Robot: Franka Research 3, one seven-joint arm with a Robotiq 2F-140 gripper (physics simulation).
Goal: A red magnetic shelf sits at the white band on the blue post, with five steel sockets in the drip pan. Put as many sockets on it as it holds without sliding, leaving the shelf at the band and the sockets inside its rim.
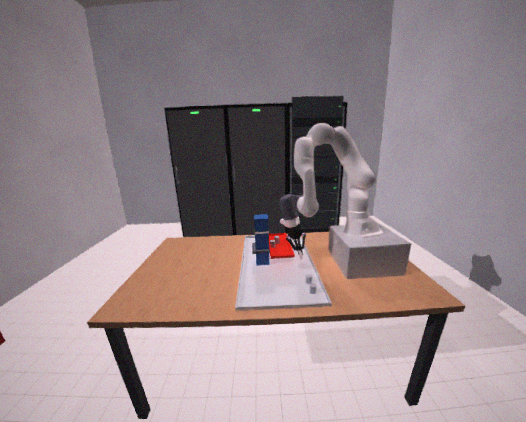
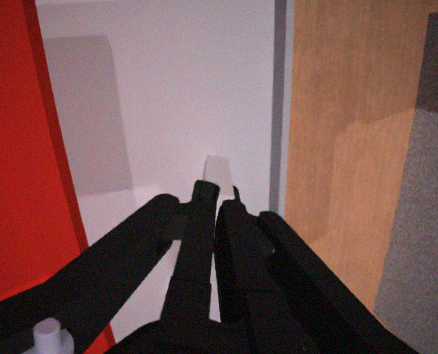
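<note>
The red shelf extends right of the blue post, which has a thin white band. Two sockets show on the shelf, near the post. Two more sockets stand in the drip pan at its front right. A fifth socket cannot be made out. My gripper is shut and empty, pointing down just right of the shelf, over the pan's right side. Whether it touches the shelf's edge cannot be told.
A grey bracket crosses the blue post below the band. The pan's raised right edge runs beside the wooden table. The grey robot base stands on the table's right. Dark cabinets stand behind.
</note>
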